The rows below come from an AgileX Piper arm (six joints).
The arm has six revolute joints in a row. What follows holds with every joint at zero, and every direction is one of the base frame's. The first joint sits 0.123 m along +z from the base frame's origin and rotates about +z. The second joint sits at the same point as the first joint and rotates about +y. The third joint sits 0.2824 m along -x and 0.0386 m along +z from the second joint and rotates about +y. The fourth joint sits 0.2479 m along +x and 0.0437 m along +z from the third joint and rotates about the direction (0.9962, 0, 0.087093). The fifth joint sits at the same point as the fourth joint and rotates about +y. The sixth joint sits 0.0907 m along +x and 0.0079 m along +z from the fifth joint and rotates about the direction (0.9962, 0, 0.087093). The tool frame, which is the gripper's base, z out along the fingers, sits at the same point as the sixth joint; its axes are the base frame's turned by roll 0, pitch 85.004 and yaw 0 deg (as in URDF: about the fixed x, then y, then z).
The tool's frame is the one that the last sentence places.
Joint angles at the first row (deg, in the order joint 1, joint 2, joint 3, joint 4, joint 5, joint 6):
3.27 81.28 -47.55 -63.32 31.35 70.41
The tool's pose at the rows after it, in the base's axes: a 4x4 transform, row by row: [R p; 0 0 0 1], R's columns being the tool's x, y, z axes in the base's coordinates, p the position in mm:
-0.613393 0.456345 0.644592 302.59; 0.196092 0.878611 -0.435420 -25.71; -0.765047 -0.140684 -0.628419 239.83; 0 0 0 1
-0.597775 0.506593 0.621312 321.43; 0.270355 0.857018 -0.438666 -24.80; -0.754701 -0.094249 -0.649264 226.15; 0 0 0 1
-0.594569 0.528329 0.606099 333.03; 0.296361 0.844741 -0.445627 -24.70; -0.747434 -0.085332 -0.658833 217.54; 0 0 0 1
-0.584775 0.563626 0.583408 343.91; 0.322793 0.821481 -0.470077 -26.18; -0.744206 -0.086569 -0.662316 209.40; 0 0 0 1
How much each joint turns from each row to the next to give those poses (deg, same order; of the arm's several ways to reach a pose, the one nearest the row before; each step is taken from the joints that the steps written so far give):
0.00 4.58 -2.30 -1.69 0.00 6.14
0.01 5.18 -2.88 -0.50 0.00 5.57
-0.01 3.20 -1.94 -0.49 0.31 2.35
0.01 3.18 -2.10 -0.91 1.46 2.85

